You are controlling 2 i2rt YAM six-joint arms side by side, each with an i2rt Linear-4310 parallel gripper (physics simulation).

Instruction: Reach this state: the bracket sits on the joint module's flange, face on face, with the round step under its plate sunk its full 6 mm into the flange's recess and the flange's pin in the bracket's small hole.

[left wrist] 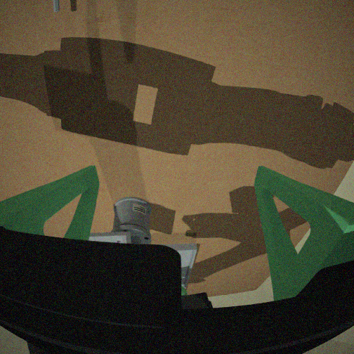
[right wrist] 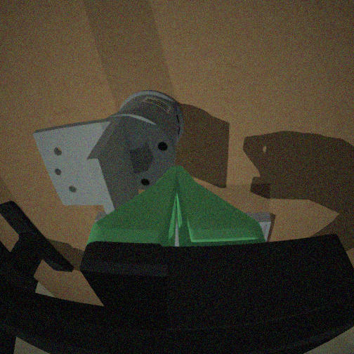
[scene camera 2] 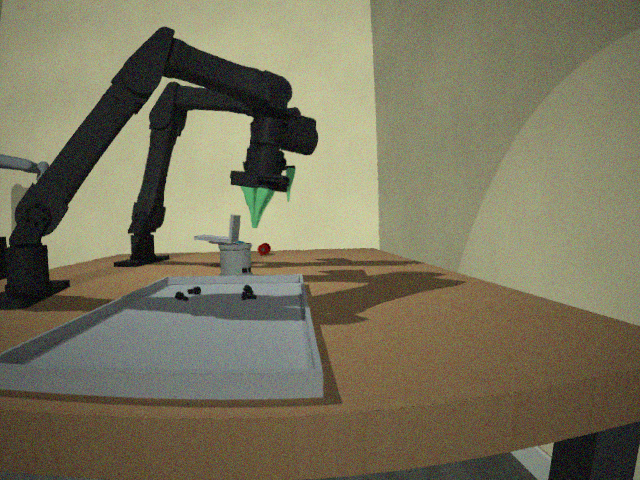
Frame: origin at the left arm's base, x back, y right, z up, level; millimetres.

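Seen in the pictures: left gripper, between the fingertips: (scene camera 2: 268, 203); right gripper, between the fingertips: (scene camera 2: 254, 227); left arm's base, origin of its link: (scene camera 2: 143, 262); right arm's base, origin of its link: (scene camera 2: 29, 296).
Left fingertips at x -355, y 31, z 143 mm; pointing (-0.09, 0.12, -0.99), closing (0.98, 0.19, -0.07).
Offsets run from my left fingertips to a thing's top centre. Level surfaces: height alone.
The grey joint module @(dz -79, dx +23, dy +217 mm) (scene camera 2: 235, 260) (left wrist: 132, 212) (right wrist: 142, 106) stands upright behind the tray. The grey bracket (scene camera 2: 234, 228) (left wrist: 107, 238) (right wrist: 77, 137) rests off-centre on top of it, one plate jutting left, the other standing up with a slight lean. In the right wrist view, dark holes and a central recess show beside the bracket; seating of step and pin cannot be made out. My right gripper (scene camera 2: 254, 226) (right wrist: 176, 175) is shut and empty, its tips above and near the module. My left gripper (left wrist: 176, 174) is wide open and empty, partly hidden behind the right one in the scene view.
A shallow grey tray @(dz -127, dx -34, dy +541 mm) (scene camera 2: 170, 384) lies in front of the module, with several small black screws @(dz -128, dx -53, dy +423 mm) (scene camera 2: 248, 292) at its far end. A red round object @(dz -109, dx +64, dy -240 mm) (scene camera 2: 264, 249) lies behind the module. The two arms are close together above the module; their shadows fall across the table @(dz -143 mm) (scene camera 2: 439, 351).
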